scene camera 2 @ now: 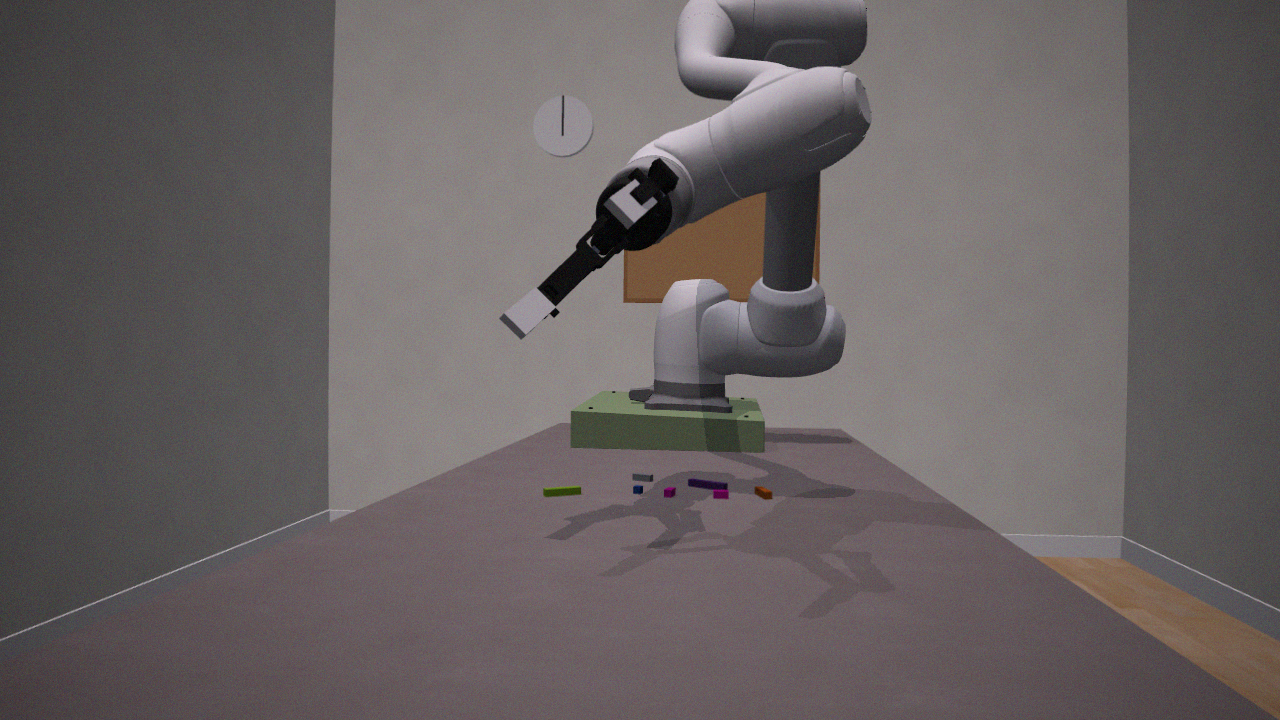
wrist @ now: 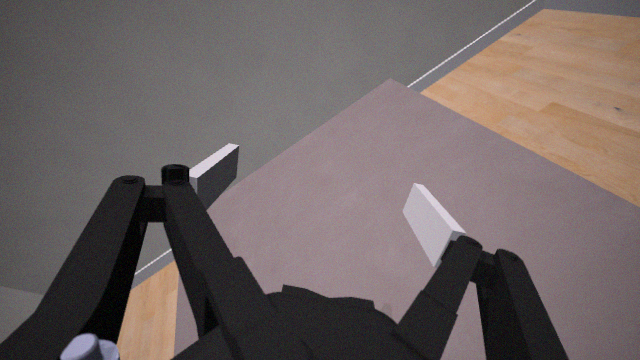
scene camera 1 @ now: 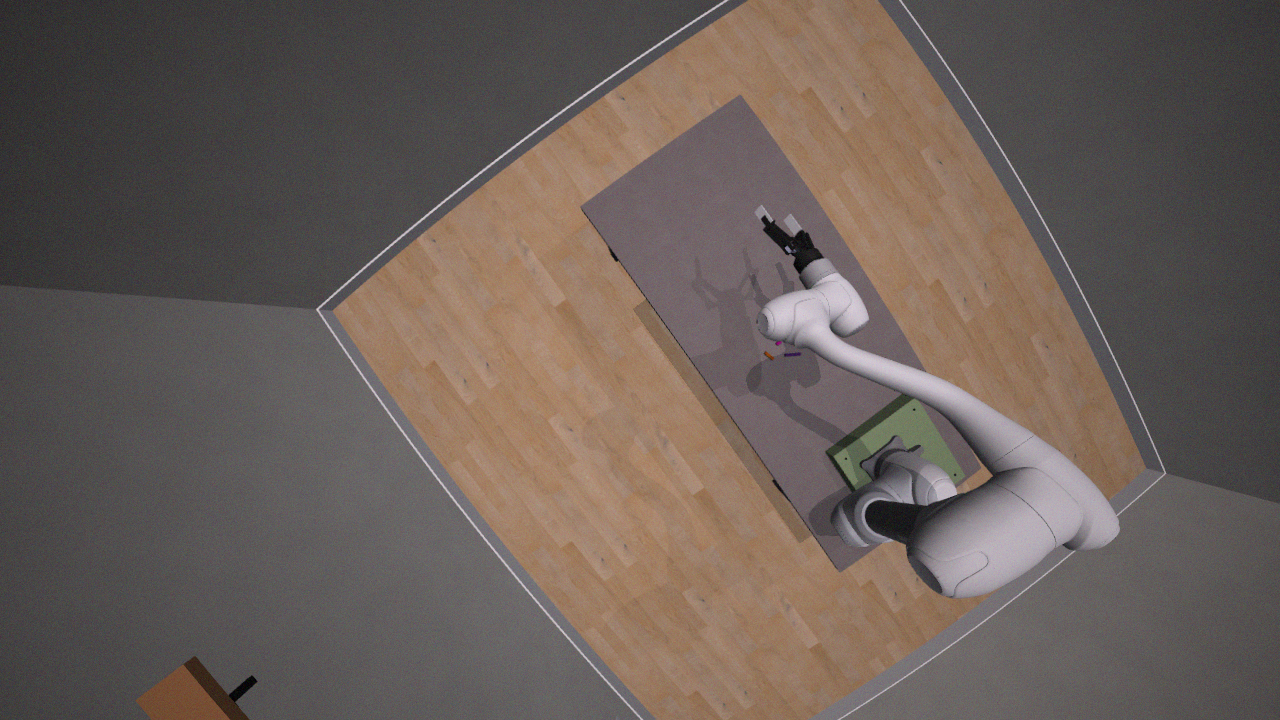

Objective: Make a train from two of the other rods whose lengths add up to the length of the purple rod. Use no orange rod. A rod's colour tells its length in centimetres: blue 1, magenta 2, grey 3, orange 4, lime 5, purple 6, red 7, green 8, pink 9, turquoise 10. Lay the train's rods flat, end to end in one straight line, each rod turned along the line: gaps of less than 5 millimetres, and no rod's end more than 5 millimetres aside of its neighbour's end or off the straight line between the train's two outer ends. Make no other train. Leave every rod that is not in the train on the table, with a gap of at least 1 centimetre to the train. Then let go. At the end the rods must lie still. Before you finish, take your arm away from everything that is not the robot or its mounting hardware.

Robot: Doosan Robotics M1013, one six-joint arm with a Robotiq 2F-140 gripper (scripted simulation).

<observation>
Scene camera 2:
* my gripper: 562,273
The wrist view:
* my gripper: 324,180
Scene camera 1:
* my gripper: 773,213
</observation>
